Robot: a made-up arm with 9 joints. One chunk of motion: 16 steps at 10 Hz.
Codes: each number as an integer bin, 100 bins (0 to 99) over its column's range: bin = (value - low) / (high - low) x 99, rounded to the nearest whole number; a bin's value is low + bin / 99 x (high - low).
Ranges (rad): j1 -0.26..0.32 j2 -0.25..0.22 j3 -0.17..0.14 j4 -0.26..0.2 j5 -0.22..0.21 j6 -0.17..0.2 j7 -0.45..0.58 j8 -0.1..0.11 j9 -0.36..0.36
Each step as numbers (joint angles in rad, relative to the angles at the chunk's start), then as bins.
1 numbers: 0.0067 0.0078 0.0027 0.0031 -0.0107 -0.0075 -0.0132 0.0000 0.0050
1 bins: 46 54 55 57 48 43 42 47 50
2 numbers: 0.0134 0.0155 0.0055 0.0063 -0.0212 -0.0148 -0.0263 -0.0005 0.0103
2 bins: 47 56 56 57 46 42 41 47 51
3 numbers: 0.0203 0.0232 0.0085 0.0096 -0.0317 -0.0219 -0.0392 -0.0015 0.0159
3 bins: 48 58 57 58 43 40 39 46 52
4 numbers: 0.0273 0.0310 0.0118 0.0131 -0.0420 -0.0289 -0.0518 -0.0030 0.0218
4 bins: 49 59 58 59 41 38 38 46 52
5 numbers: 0.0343 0.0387 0.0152 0.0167 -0.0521 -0.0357 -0.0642 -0.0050 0.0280
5 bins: 50 61 59 60 39 36 37 45 53
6 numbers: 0.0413 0.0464 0.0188 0.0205 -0.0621 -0.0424 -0.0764 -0.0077 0.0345
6 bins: 51 62 60 60 36 34 36 44 54
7 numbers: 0.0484 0.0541 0.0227 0.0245 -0.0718 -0.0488 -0.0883 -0.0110 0.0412
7 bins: 53 64 62 61 34 32 35 42 55
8 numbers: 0.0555 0.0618 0.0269 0.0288 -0.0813 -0.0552 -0.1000 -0.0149 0.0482
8 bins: 54 66 63 62 32 31 34 40 56
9 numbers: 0.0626 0.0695 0.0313 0.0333 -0.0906 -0.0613 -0.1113 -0.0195 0.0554
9 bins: 55 67 64 63 30 29 33 38 57
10 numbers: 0.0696 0.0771 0.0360 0.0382 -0.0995 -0.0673 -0.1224 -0.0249 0.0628
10 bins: 56 69 66 64 28 27 31 35 58
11 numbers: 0.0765 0.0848 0.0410 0.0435 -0.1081 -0.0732 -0.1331 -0.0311 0.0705
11 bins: 57 71 67 65 26 26 30 32 59
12 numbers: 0.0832 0.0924 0.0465 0.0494 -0.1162 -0.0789 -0.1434 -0.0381 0.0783
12 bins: 59 72 69 67 24 24 29 29 60
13 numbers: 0.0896 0.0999 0.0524 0.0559 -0.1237 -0.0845 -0.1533 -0.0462 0.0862
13 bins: 60 74 71 68 22 23 29 25 61
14 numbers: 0.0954 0.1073 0.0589 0.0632 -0.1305 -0.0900 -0.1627 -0.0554 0.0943
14 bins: 61 75 73 70 21 21 28 21 62
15 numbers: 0.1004 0.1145 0.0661 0.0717 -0.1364 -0.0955 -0.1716 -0.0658 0.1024
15 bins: 62 77 75 71 19 20 27 16 64
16 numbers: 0.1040 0.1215 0.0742 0.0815 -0.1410 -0.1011 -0.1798 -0.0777 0.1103
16 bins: 62 78 78 73 18 18 26 11 65
